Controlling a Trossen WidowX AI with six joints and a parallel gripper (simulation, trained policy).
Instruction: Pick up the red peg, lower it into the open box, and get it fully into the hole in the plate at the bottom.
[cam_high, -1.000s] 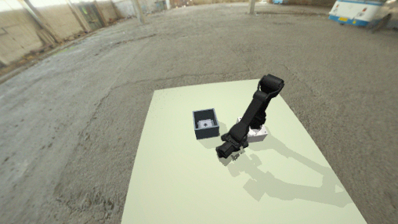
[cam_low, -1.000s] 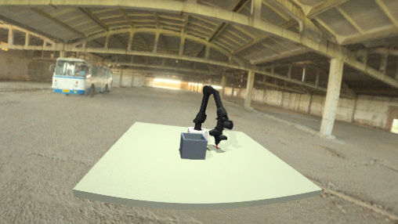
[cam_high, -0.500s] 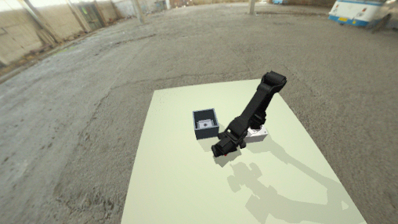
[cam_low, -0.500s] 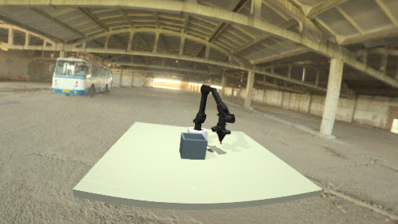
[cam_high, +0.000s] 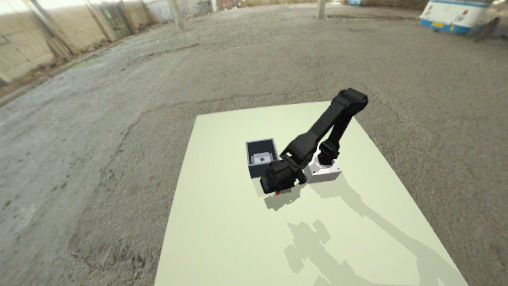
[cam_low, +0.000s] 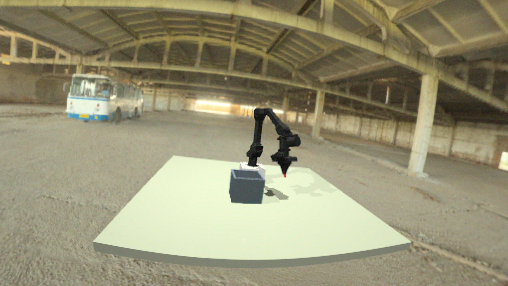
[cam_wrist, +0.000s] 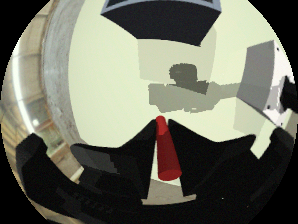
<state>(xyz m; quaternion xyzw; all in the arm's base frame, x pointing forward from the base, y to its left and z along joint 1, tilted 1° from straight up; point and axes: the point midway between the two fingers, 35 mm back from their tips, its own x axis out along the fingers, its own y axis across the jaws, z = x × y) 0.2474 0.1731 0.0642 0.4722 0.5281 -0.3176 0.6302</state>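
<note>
The holed plate lies 80 mm ahead of my gripper tip, 210 mm to the right of it and 90 mm below it. Also, from my gripper tip: red peg: 10 mm behind, 20 mm above.
</note>
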